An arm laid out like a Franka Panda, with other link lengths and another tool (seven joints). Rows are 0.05 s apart.
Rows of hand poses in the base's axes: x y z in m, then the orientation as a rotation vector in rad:
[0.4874 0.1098 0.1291 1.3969 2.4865 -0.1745]
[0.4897 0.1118 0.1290 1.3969 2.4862 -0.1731]
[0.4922 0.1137 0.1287 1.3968 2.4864 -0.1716]
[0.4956 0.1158 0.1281 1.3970 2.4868 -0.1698]
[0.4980 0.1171 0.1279 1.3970 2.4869 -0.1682]
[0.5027 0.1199 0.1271 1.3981 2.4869 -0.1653]
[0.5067 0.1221 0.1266 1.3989 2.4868 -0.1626]
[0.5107 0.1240 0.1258 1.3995 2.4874 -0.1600]
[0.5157 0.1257 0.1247 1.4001 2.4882 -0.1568]
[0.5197 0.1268 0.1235 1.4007 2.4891 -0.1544]
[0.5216 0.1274 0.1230 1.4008 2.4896 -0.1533]
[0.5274 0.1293 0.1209 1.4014 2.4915 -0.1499]
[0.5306 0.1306 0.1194 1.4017 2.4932 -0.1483]
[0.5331 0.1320 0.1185 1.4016 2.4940 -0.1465]
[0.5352 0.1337 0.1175 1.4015 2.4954 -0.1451]
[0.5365 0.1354 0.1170 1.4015 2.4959 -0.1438]
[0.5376 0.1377 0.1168 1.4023 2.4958 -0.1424]
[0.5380 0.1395 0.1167 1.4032 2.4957 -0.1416]
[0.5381 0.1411 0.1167 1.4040 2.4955 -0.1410]
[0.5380 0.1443 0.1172 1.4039 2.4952 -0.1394]
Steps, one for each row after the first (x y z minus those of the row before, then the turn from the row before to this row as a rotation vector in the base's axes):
[0.0023 0.0020 -0.0001 0.0007 -0.0008 0.0001]
[0.0025 0.0019 -0.0003 0.0009 -0.0005 0.0003]
[0.0034 0.0021 -0.0006 0.0013 -0.0003 0.0002]
[0.0024 0.0013 -0.0002 0.0010 -0.0005 0.0002]
[0.0047 0.0028 -0.0008 0.0020 -0.0007 -0.0004]
[0.0040 0.0022 -0.0005 0.0018 -0.0008 -0.0003]
[0.0040 0.0019 -0.0008 0.0019 -0.0003 0.0001]
[0.0050 0.0017 -0.0011 0.0024 -0.0004 0.0002]
[0.0040 0.0011 -0.0012 0.0019 0.0000 0.0001]
[0.0019 0.0006 -0.0005 0.0009 0.0000 0.0002]
[0.0058 0.0019 -0.0021 0.0029 0.0004 0.0005]
[0.0032 0.0013 -0.0015 0.0017 0.0008 0.0005]
[0.0025 0.0014 -0.0009 0.0013 -0.0001 0.0005]
[0.0021 0.0017 -0.0010 0.0014 0.0005 0.0006]
[0.0013 0.0017 -0.0005 0.0010 -0.0001 0.0003]
[0.0011 0.0023 -0.0002 0.0010 -0.0003 -0.0004]
[0.0004 0.0018 -0.0001 0.0007 -0.0001 -0.0005]
[0.0001 0.0016 0.0000 0.0005 -0.0001 -0.0005]
[-0.0001 0.0032 0.0005 0.0008 -0.0009 0.0001]

